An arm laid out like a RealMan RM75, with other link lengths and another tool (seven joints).
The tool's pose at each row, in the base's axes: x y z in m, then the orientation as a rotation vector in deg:
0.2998 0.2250 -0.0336 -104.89 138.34 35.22
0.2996 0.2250 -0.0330 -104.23 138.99 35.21
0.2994 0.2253 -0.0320 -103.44 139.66 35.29
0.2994 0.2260 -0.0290 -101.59 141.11 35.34
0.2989 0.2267 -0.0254 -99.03 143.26 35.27
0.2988 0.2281 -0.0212 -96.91 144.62 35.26
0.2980 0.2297 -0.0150 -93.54 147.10 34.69
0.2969 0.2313 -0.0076 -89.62 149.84 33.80
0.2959 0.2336 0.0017 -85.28 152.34 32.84
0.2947 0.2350 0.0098 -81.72 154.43 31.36
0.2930 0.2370 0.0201 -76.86 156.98 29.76
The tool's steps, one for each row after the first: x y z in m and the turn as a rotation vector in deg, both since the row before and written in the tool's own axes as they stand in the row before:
-0.0001 0.0004 -0.0005 0.03 0.02 0.60
-0.0005 0.0005 -0.0008 0.01 -0.06 0.67
-0.0014 0.0010 -0.0025 0.14 -0.17 1.50
-0.0014 0.0017 -0.0030 0.20 -0.07 2.16
-0.0023 0.0018 -0.0034 0.24 -0.31 1.58
-0.0026 0.0031 -0.0050 0.60 -0.10 2.66
-0.0027 0.0038 -0.0061 0.82 -0.08 3.03
-0.0035 0.0046 -0.0077 0.98 -0.35 3.12
-0.0022 0.0041 -0.0069 1.18 -0.05 2.57
-0.0027 0.0054 -0.0088 1.35 -0.22 3.43

